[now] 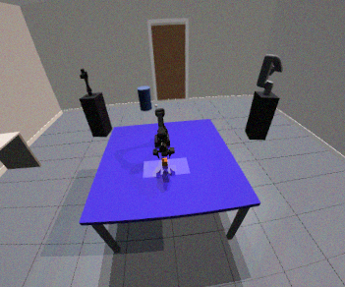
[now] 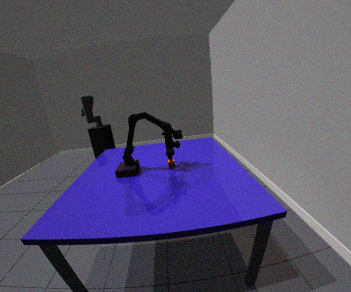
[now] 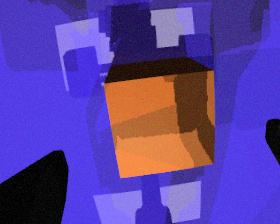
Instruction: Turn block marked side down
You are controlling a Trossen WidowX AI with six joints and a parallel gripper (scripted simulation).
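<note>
The orange block is 40 mm below my gripper tip and 10 mm behind it.
</note>
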